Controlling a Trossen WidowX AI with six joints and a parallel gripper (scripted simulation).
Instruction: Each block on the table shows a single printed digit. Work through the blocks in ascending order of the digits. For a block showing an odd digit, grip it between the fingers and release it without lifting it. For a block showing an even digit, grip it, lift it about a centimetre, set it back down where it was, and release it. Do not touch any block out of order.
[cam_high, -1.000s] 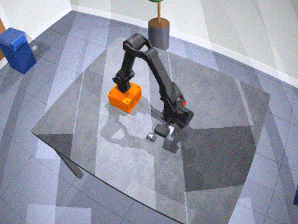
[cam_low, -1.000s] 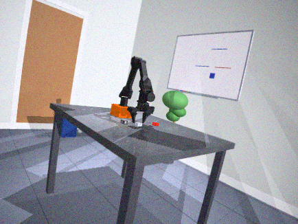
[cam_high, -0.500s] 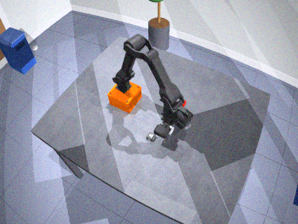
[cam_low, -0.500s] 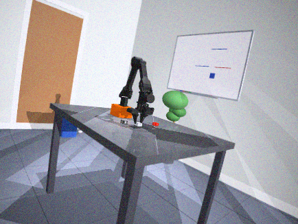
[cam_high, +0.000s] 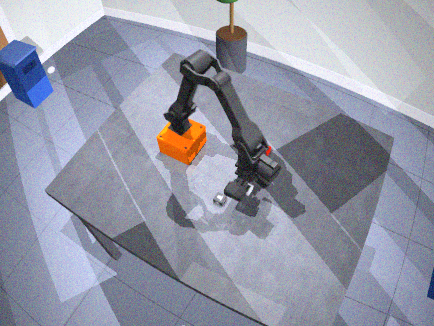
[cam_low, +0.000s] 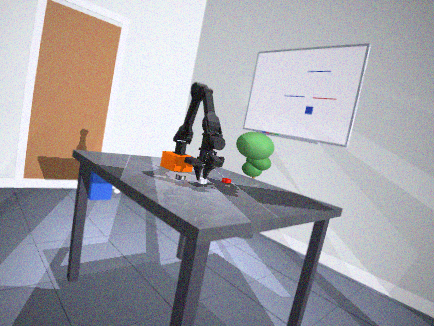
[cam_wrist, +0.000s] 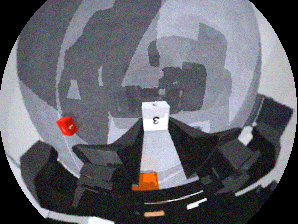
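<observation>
My gripper tip is 10 mm short of the white block. Also, from my gripper tip: dark grey block: 40 mm behind, 80 mm to the right; then red block: 30 mm behind, 170 mm to the left.
</observation>
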